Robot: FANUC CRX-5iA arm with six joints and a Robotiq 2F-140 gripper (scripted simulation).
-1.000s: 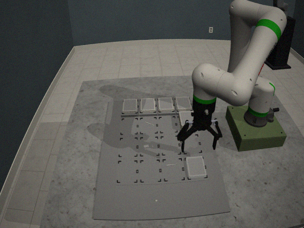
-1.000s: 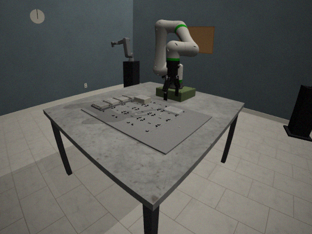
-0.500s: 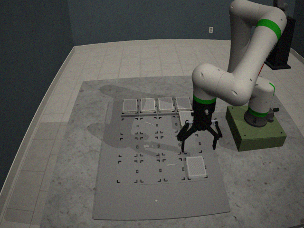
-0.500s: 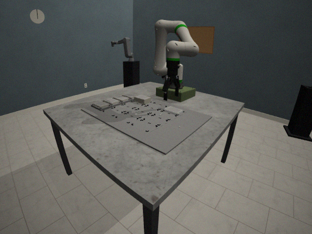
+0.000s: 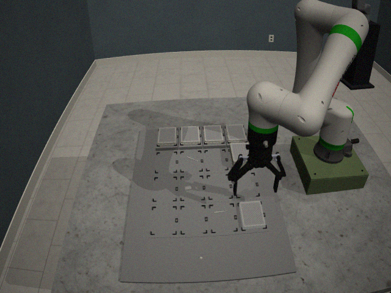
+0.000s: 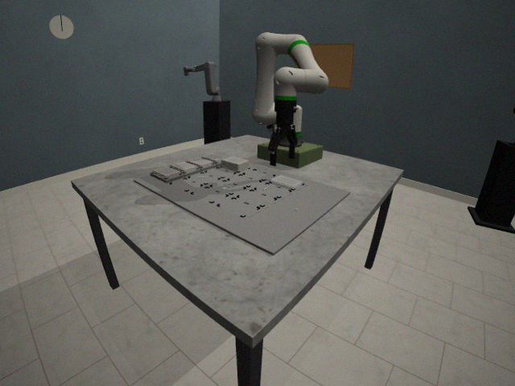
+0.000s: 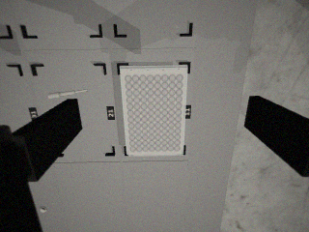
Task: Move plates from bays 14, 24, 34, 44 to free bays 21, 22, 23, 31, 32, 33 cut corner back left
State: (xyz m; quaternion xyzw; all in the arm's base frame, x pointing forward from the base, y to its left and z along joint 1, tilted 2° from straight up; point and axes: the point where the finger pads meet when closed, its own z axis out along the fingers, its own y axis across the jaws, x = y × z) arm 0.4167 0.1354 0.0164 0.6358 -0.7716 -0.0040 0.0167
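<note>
The sealed deep-well block lies 290 mm to the right of my hand, 80 mm below it and 50 mm behind it. The rest, counted from my hand: white pointed piece: 120 mm ahead, 100 mm below, 20 mm to the right.
</note>
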